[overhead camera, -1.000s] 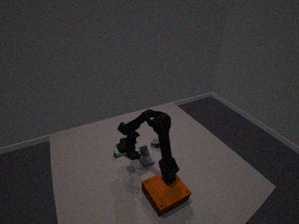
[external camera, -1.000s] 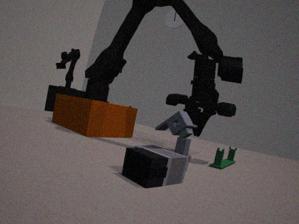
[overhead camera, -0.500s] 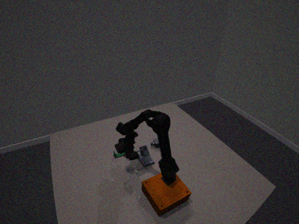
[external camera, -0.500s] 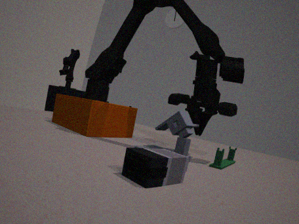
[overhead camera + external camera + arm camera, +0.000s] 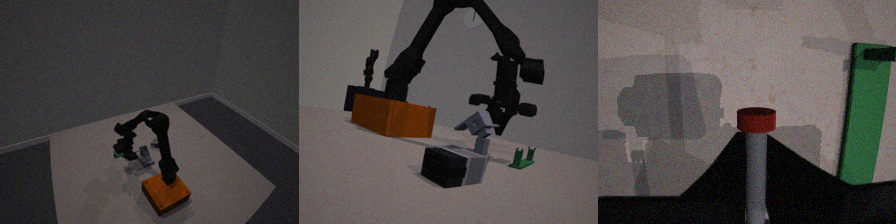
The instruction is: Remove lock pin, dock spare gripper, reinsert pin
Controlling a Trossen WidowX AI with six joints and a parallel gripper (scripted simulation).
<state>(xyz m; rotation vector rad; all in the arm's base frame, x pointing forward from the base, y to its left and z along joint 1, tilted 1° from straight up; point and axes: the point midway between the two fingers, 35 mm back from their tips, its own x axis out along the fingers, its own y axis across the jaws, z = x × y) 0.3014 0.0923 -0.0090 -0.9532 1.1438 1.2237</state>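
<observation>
Now: gripper tip 90 mm short of the green cradle, 30 mm to the left of it and 40 mm above it. Also, from my gripper tip: grey mount (30 mm behind, 130 mm to the right, 10 mm below); then spare gripper (20 mm ahead, 300 mm to the right, 40 mm below).
</observation>
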